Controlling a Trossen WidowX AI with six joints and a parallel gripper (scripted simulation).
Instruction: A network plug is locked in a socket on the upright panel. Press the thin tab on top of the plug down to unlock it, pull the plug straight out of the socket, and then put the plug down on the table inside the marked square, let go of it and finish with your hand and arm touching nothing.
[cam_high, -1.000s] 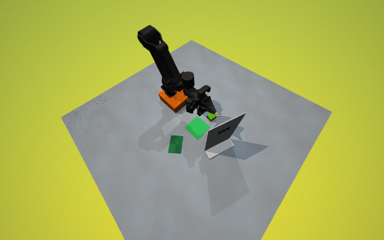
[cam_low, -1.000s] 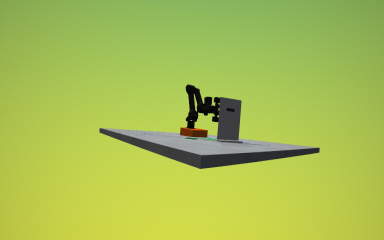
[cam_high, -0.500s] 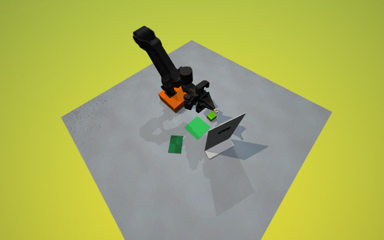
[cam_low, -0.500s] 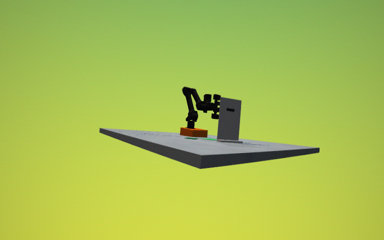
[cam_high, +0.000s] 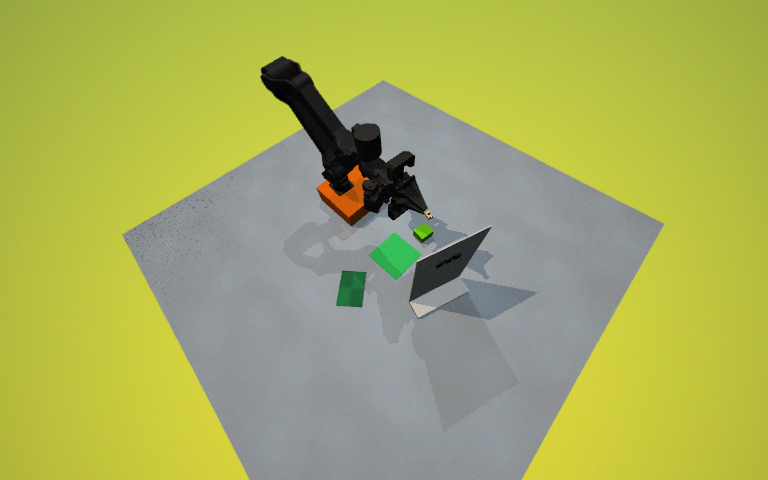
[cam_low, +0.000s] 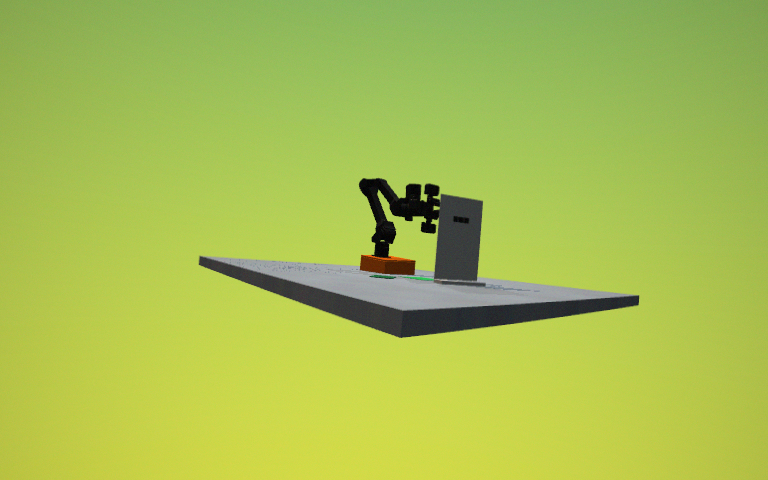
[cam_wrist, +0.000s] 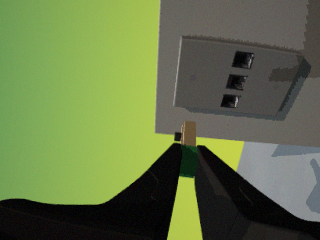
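Now: gripper tip 27 cm above the green marked square, 6 cm past it and 4 cm to the left of it. Also, from my gripper tip: darker green rectangle (27 cm below, 21 cm to the right, 7 cm behind); network plug (1 cm ahead); grey panel (13 cm below, 11 cm ahead, 3 cm to the right).
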